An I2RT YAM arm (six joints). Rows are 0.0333 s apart.
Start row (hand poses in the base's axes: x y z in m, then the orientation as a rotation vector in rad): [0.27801, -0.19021, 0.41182, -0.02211, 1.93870, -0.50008]
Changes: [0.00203, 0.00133, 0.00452, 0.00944, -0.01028, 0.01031]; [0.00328, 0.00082, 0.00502, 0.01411, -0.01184, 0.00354]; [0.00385, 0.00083, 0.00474, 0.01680, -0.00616, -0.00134]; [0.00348, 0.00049, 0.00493, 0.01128, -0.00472, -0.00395]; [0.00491, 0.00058, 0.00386, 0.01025, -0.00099, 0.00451]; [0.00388, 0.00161, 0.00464, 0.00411, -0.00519, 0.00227]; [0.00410, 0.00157, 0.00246, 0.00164, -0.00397, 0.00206]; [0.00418, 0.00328, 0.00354, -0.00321, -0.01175, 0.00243]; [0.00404, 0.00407, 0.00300, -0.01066, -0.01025, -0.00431]
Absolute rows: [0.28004, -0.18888, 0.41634, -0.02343, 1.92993, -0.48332]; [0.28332, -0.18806, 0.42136, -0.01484, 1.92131, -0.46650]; [0.28717, -0.18723, 0.42610, -0.00118, 1.91921, -0.45080]; [0.29065, -0.18674, 0.43103, 0.01103, 1.91739, -0.44226]; [0.29556, -0.18616, 0.43489, 0.01363, 1.91836, -0.42933]; [0.29944, -0.18455, 0.43953, 0.01524, 1.91399, -0.42345]; [0.30354, -0.18298, 0.44199, 0.01518, 1.91030, -0.42018]; [0.30772, -0.17970, 0.44553, 0.01318, 1.89790, -0.42067]; [0.31176, -0.17563, 0.44853, 0.01234, 1.88580, -0.43288]
